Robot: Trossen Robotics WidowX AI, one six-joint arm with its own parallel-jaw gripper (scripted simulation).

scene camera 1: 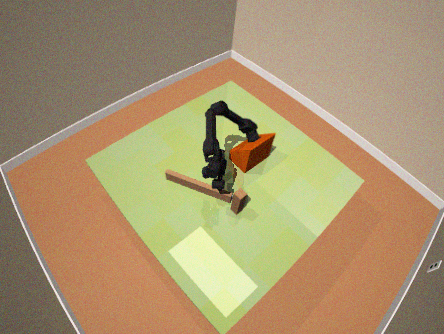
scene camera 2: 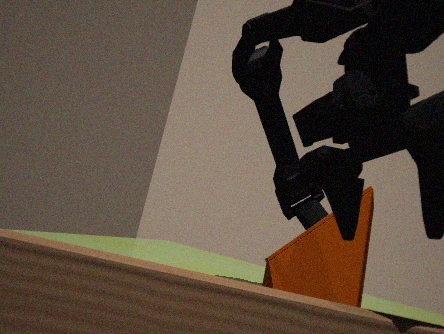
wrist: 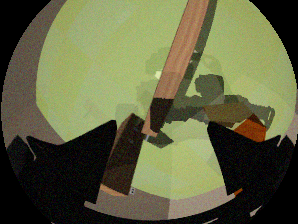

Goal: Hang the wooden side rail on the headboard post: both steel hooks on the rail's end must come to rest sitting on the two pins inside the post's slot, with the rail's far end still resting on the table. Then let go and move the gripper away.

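Note:
My gripper point(scene camera 2: 384, 239) point(wrist: 165, 126): open, holding nothing. Wooden side rail point(scene camera 2: 53, 280). Headboard post point(wrist: 118, 176).

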